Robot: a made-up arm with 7 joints. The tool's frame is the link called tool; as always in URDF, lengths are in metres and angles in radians. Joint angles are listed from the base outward. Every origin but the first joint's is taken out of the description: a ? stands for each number. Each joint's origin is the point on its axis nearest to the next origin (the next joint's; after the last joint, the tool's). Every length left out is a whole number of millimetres.
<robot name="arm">
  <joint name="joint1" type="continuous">
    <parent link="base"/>
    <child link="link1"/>
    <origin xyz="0 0 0" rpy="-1.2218 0 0"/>
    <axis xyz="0 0 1"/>
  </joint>
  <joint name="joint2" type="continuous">
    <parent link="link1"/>
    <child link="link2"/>
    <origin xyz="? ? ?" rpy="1.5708 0 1.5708"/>
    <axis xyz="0 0 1"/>
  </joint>
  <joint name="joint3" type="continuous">
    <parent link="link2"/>
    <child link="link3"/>
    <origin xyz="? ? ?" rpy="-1.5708 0 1.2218"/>
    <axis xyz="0 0 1"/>
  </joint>
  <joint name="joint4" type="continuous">
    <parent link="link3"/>
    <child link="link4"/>
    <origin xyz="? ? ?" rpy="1.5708 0 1.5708"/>
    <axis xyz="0 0 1"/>
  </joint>
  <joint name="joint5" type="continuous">
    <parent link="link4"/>
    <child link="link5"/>
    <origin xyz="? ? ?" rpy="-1.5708 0 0"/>
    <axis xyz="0 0 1"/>
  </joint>
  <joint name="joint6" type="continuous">
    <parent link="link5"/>
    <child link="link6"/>
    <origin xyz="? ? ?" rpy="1.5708 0 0"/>
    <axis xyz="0 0 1"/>
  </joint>
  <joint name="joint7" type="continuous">
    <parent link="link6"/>
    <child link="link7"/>
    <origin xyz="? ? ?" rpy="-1.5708 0 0"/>
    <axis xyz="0 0 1"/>
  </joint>
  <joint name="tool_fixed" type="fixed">
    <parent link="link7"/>
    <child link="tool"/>
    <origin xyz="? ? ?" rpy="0 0 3.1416"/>
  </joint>
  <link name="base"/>
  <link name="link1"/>
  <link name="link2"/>
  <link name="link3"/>
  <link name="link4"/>
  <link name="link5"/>
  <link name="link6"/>
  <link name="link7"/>
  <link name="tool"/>
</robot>
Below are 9 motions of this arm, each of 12 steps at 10 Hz.
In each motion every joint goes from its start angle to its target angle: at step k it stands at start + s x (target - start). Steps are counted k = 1, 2, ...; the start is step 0. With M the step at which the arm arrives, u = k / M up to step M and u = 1 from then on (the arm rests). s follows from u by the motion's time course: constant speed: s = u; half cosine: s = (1 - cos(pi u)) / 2; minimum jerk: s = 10 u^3 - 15 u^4 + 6 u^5.
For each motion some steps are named. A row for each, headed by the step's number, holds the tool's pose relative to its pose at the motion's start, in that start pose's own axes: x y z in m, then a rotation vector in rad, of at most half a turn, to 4 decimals.
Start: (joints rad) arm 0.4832 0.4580 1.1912 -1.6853 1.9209 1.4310 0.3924
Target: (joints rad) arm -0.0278 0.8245 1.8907 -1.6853 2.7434 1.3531 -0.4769
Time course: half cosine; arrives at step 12
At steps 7, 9, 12:
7: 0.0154 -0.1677 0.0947 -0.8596 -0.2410 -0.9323
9: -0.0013 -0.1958 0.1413 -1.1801 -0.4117 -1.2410
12: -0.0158 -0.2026 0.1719 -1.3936 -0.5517 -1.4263

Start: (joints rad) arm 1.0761 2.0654 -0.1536 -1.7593 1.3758 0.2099 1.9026
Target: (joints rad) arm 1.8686 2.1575 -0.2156 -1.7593 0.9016 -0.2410 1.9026
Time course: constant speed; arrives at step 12
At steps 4, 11, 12:
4: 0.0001 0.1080 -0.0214 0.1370 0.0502 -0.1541
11: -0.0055 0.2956 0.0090 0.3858 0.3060 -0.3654
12: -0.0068 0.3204 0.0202 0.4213 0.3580 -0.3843

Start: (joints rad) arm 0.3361 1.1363 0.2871 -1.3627 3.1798 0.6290 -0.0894
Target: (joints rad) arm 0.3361 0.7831 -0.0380 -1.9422 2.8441 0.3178 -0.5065
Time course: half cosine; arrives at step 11
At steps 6, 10, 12:
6: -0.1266 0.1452 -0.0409 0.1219 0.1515 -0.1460
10: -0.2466 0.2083 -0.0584 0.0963 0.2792 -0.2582
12: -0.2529 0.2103 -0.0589 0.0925 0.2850 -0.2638

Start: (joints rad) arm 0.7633 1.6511 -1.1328 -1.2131 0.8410 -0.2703 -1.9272
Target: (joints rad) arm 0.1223 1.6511 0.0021 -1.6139 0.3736 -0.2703 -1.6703
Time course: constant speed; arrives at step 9
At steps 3, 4, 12:
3: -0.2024 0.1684 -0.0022 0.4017 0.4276 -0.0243
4: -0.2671 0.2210 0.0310 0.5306 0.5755 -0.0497
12: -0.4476 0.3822 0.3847 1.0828 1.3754 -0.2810

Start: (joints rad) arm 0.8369 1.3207 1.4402 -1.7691 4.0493 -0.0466 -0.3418
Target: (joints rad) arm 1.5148 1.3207 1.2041 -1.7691 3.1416 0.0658 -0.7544
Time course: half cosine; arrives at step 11
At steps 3, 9, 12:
3: 0.0234 0.0287 0.0054 0.1149 -0.0582 -0.2676
9: 0.1275 0.1139 0.0986 0.8070 0.0269 -1.3374
12: 0.1370 0.1177 0.1141 0.8947 0.0732 -1.4340

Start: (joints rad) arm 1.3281 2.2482 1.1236 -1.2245 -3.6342 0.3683 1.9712
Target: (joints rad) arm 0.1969 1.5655 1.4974 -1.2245 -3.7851 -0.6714 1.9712
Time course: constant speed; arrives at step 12
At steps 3, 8, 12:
3: -0.0918 -0.0691 0.1466 -0.4516 0.4397 0.0388
8: -0.0973 -0.1162 0.4131 -1.1635 1.1492 0.3200
12: 0.0189 -0.1084 0.5600 -1.6687 1.6243 0.7927

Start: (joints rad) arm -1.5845 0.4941 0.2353 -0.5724 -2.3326 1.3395 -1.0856
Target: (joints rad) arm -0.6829 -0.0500 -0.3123 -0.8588 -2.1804 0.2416 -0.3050
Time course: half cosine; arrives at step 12
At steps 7, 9, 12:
7: -0.0141 -0.1745 0.4267 0.9356 -0.8975 0.4063
9: -0.0772 -0.2629 0.5440 1.0909 -1.3738 0.5351
12: -0.1338 -0.3183 0.6048 1.1298 -1.7109 0.6113

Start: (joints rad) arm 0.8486 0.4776 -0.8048 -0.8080 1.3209 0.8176 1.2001
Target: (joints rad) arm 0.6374 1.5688 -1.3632 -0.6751 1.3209 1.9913 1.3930
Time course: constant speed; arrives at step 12
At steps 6, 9, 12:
6: 0.2386 0.0889 0.2613 0.7238 -0.4077 0.3146
9: 0.3018 0.1557 0.4379 1.0219 -0.5636 0.6625
12: 0.3129 0.2407 0.6258 1.2508 -0.6355 1.1151

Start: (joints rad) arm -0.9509 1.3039 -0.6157 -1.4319 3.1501 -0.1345 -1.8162
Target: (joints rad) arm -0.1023 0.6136 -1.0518 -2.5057 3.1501 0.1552 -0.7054
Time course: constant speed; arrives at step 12
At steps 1, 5, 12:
1: -0.0600 -0.0519 0.0059 -0.1315 0.0826 0.1422
5: -0.2256 -0.2637 0.1161 -0.5670 0.4449 0.8295
12: -0.1501 -0.5003 0.3841 -1.1379 0.9584 2.2755

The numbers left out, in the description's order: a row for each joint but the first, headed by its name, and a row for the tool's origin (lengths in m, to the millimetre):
joint2: 0 0 0
joint3: 0.347 -0.126 0
joint4: 0 -0.041 0
joint5: 0.047 -0.388 0
joint6: 0 0 0
joint7: 0 0 0
tool: 0 0 0

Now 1 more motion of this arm.
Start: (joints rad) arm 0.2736 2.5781 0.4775 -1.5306 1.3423 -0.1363 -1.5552
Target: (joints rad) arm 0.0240 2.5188 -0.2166 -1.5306 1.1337 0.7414 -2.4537
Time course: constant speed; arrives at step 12
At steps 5, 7, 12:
5: -0.0101 -0.0837 0.0497 -0.5809 -0.0864 -0.4562
7: -0.0129 -0.1160 0.0747 -0.8083 -0.1797 -0.6183
12: -0.0143 -0.1914 0.1483 -1.3387 -0.5694 -0.9353

